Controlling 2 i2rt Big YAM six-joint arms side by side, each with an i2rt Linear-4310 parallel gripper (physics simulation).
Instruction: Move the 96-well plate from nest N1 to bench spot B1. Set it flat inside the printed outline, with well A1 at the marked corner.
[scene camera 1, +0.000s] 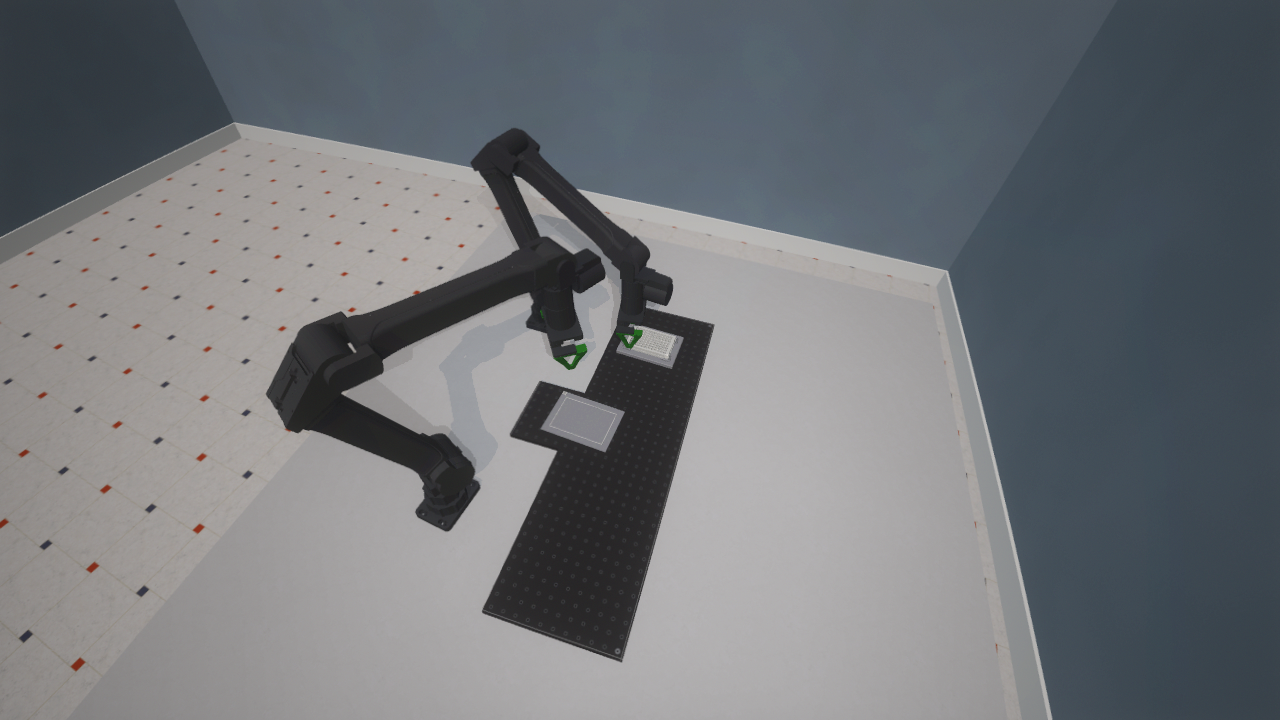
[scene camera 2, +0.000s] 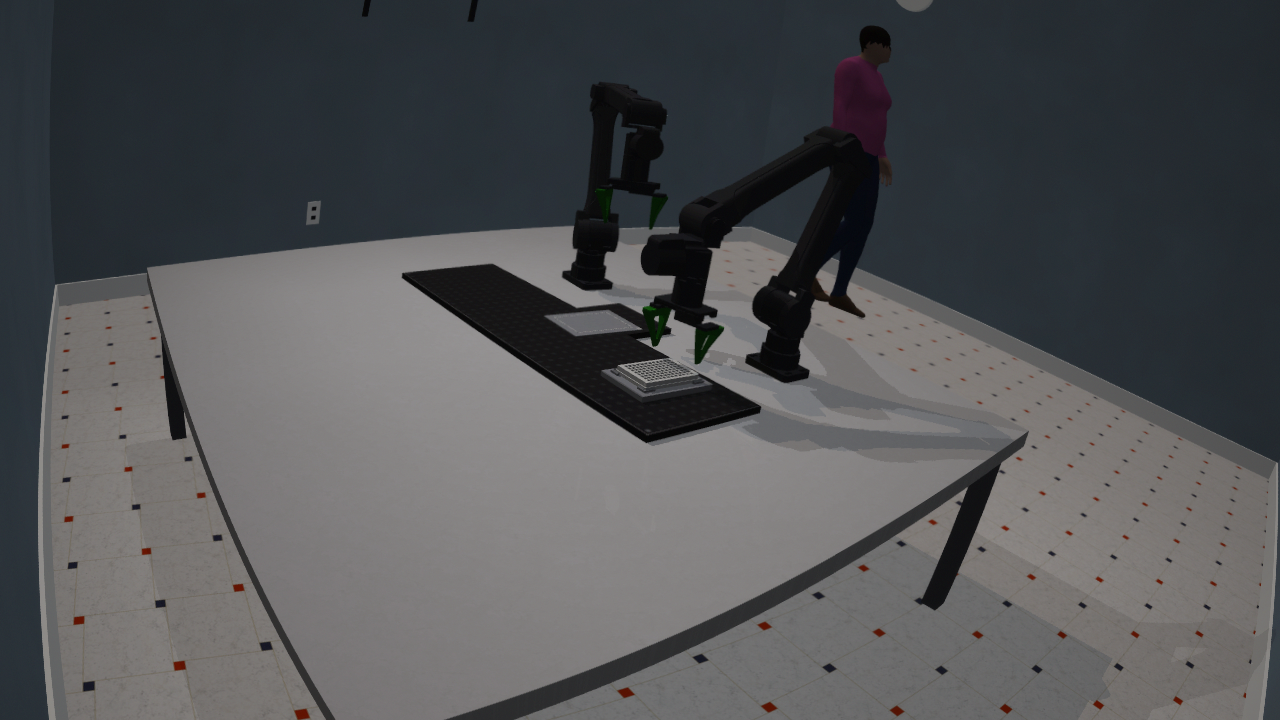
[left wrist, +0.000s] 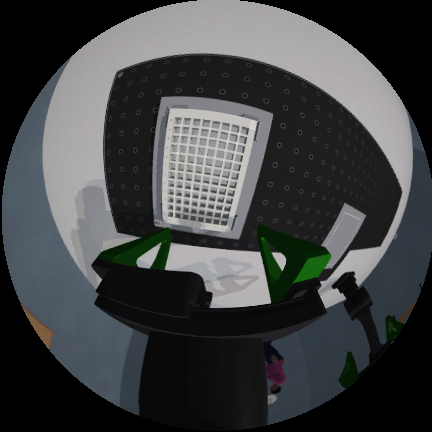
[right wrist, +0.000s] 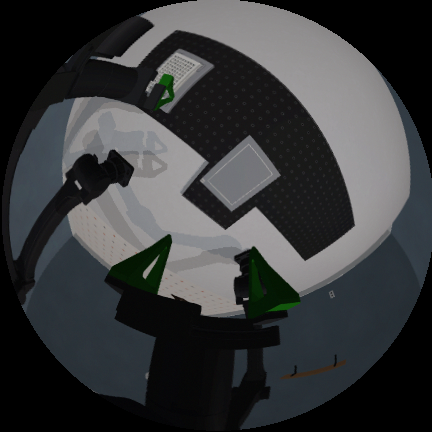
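Seen in the pictures: left gripper, fingertip midpoint: (scene camera 1: 631, 335) (scene camera 2: 675, 354) (left wrist: 212, 230) (right wrist: 155, 92); right gripper, fingertip midpoint: (scene camera 1: 566, 352) (scene camera 2: 627, 226) (right wrist: 210, 244); left arm's base at its link origin: (scene camera 2: 776, 369) (right wrist: 119, 167); right arm's base at its link origin: (scene camera 1: 449, 500) (scene camera 2: 586, 282) (left wrist: 342, 278).
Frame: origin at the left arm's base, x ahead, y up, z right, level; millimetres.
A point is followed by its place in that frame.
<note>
The white 96-well plate (scene camera 1: 657, 342) @(z 13, x 344, y 37 mm) (scene camera 2: 657, 370) @(z 12, x 329, y 38 mm) (left wrist: 206, 167) @(z 15, x 331, y 28 mm) (right wrist: 179, 67) @(z 22, x 352, y 39 mm) sits flat in the grey nest N1 (scene camera 1: 663, 362) @(z 68, x 379, y 24 mm) (scene camera 2: 640, 392) @(z -30, x 400, y 25 mm) (left wrist: 262, 135) @(z 67, x 376, y 25 mm) (right wrist: 205, 70) @(z 72, x 381, y 23 mm). Bench spot B1 (scene camera 1: 583, 420) @(z 316, x 244, y 15 mm) (scene camera 2: 594, 322) @(z 313, x 242, y 15 mm) (left wrist: 344, 235) @(z 323, x 264, y 15 mm) (right wrist: 241, 173) @(z 313, x 253, y 15 mm) is a grey pad with a thin white printed outline, and no plate lies on it. My left gripper (scene camera 2: 677, 351) @(z 31, x 271, y 54 mm) (left wrist: 212, 230) @(z 31, x 271, y 54 mm) is open and empty, above and beside one short end of the plate. My right gripper (scene camera 2: 631, 223) @(z 301, x 202, y 229 mm) (right wrist: 210, 244) @(z 301, x 202, y 229 mm) is open and empty, high above the table, away from the plate and near B1's side.
A black perforated board (scene camera 1: 608, 537) @(z 572, x 403, y 13 mm) (scene camera 2: 528, 331) @(z 311, x 410, y 13 mm) (left wrist: 310, 155) @(z 143, x 376, y 13 mm) (right wrist: 300, 190) @(z 458, x 349, y 13 mm) carries the nest and part of the B1 pad. The white table (scene camera 1: 787, 501) @(z 355, x 758, y 0 mm) (scene camera 2: 402, 501) @(z -167, x 920, y 0 mm) surrounds it. Both arms reach over the table from the same side. A person (scene camera 2: 861, 107) stands behind the table in scene camera 2.
</note>
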